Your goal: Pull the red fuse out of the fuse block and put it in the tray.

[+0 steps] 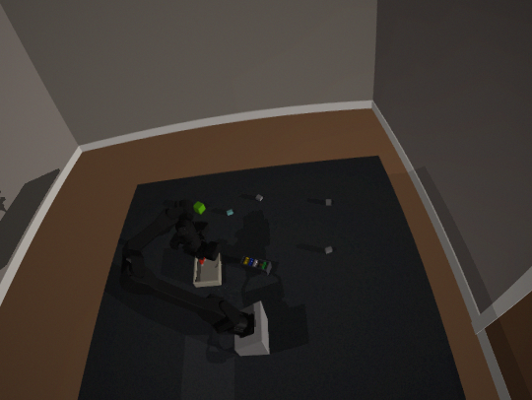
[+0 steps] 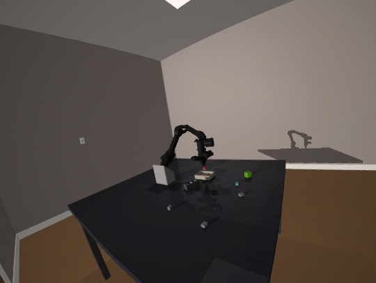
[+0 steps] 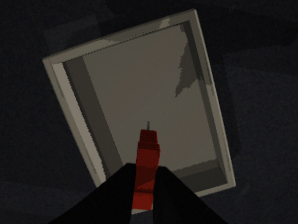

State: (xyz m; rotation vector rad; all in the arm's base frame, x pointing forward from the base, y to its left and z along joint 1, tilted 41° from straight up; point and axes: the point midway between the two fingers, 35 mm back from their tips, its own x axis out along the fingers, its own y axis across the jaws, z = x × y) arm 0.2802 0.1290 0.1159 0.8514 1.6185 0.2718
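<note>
Right now the beige tray is 9 cm below my gripper tip. Also, from my gripper tip: yellow fuse (16 cm to the right, 6 cm below, 1 cm ahead); then red fuse (1 cm below); then blue fuse (17 cm to the right, 6 cm below).
</note>
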